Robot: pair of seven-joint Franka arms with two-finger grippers.
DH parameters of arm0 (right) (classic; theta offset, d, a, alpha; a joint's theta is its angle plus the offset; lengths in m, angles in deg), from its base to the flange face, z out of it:
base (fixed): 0 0 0 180
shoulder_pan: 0 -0.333 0 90
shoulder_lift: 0 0 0 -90
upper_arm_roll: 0 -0.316 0.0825 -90
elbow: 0 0 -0.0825 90
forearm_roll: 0 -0.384 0 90
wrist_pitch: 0 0 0.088 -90
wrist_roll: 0 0.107 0 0
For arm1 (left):
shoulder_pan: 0 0.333 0 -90
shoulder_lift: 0 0 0 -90
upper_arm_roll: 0 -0.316 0.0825 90
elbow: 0 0 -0.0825 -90
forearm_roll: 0 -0.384 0 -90
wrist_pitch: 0 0 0.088 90
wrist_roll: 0 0.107 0 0
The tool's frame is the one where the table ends.
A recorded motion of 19 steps. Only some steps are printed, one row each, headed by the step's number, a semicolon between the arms.
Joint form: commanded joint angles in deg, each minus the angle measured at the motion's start. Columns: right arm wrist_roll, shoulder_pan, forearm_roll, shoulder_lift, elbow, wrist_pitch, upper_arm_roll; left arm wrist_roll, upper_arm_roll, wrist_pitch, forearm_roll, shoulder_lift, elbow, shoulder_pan.
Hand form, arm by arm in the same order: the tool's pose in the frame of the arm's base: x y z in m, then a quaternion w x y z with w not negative. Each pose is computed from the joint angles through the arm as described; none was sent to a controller.
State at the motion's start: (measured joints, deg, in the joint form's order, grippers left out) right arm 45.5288 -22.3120 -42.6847 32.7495 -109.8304 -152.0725 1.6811; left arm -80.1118 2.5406 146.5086 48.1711 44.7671 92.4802 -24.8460
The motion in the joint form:
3: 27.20 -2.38 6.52 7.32 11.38 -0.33 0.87; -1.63 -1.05 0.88 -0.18 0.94 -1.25 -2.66
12: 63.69 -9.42 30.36 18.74 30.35 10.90 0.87; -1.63 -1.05 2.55 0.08 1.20 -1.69 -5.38
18: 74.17 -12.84 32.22 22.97 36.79 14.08 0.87; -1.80 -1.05 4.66 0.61 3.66 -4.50 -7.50
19: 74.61 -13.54 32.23 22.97 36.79 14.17 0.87; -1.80 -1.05 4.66 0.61 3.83 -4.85 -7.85
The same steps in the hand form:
3: 0.6441 0.2477 0.2032 0.19718 -0.75013 0.62991 0.04038; 0.6266 -0.3303 0.1773 0.21330 0.66726 0.69411 -0.16578
12: 0.6498 0.3711 0.1864 0.10425 -0.71636 0.68953 0.02243; 0.6146 -0.3587 0.1795 0.21980 0.67924 0.68162 -0.16033
18: 0.6371 0.4195 0.1757 0.09037 -0.68511 0.72227 0.02800; 0.6118 -0.3832 0.1725 0.23148 0.68355 0.67522 -0.15252
19: 0.6318 0.4272 0.1756 0.08933 -0.68686 0.72069 0.02906; 0.6107 -0.3877 0.1730 0.23251 0.68556 0.67273 -0.15293

